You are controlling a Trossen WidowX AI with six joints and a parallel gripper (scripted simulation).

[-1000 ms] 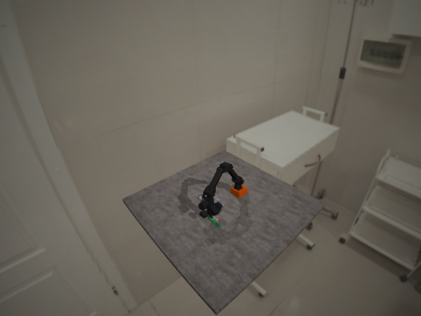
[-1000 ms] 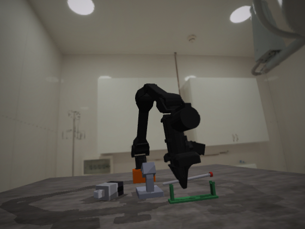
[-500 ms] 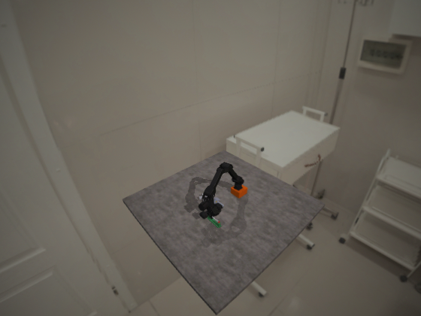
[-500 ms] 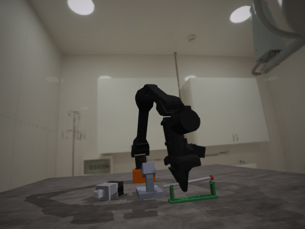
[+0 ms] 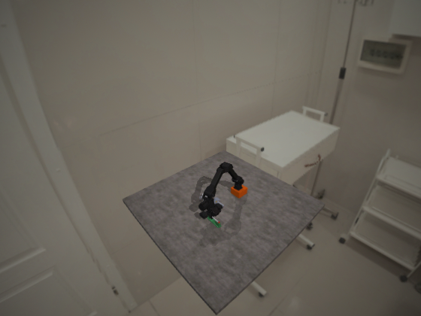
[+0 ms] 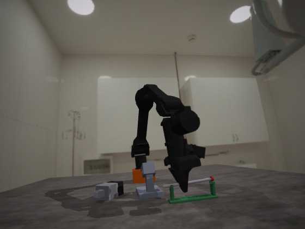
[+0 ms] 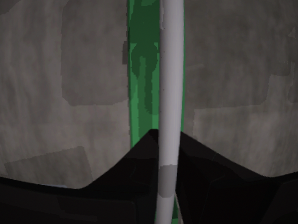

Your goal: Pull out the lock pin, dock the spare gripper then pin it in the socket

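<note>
Now: the green rack 2 cm to the left of my gripper tip. Also, from my gripper tip: spare gripper (23 cm to the right, 14 cm behind); grey mount (12 cm behind, 8 cm to the right, 3 cm above).
</note>
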